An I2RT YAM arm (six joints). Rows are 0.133 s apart.
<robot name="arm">
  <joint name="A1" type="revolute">
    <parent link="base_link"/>
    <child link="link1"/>
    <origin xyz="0 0 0.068" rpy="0 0 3.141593"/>
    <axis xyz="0 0 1"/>
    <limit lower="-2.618" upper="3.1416"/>
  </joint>
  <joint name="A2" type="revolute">
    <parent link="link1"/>
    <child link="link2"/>
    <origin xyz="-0.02 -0.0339 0.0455" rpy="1.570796 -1.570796 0"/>
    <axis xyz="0 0 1"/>
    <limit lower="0" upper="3.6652"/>
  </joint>
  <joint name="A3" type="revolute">
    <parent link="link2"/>
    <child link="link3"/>
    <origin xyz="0 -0.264 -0.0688" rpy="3.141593 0 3.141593"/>
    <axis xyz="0 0 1"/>
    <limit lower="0" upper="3.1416"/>
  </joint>
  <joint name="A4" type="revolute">
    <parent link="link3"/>
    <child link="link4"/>
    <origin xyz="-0.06 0.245 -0.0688" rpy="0 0 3.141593"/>
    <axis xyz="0 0 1"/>
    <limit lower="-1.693" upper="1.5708"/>
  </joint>
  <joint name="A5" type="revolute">
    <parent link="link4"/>
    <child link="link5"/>
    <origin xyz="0.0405 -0.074 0.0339" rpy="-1.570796 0 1.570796"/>
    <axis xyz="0 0 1"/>
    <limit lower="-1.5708" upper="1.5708"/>
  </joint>
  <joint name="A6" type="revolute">
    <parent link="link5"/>
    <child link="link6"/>
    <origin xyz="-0.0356 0 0.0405" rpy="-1.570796 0 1.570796"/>
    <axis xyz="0 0 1"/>
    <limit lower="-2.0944" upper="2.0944"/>
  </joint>
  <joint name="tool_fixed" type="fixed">
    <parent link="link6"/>
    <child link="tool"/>
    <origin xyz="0 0 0" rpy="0 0 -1.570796"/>
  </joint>
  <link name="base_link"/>
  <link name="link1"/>
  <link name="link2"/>
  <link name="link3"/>
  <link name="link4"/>
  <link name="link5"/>
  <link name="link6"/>
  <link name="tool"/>
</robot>
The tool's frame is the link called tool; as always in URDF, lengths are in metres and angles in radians.
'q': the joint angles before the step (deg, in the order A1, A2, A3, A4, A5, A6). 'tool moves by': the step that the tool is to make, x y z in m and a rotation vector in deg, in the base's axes. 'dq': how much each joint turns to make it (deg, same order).
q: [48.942, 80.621, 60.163, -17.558, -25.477, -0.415]
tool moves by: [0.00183, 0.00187, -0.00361, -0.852, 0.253, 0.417]
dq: [-0.041, 0.926, 0.302, -0.459, -0.128, -0.636]
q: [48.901, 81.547, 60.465, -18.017, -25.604, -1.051]
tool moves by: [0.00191, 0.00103, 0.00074, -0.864, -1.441, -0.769]
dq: [0.032, 0.366, 0.563, -0.260, 1.665, -0.856]
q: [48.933, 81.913, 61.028, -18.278, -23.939, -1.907]
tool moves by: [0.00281, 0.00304, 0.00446, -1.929, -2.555, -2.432]
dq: [0.415, 0.657, 1.743, -1.145, 4.225, -0.729]
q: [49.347, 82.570, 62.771, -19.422, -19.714, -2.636]
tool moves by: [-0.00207, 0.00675, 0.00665, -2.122, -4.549, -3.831]
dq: [1.843, 0.272, 1.529, -0.052, 7.463, -0.263]
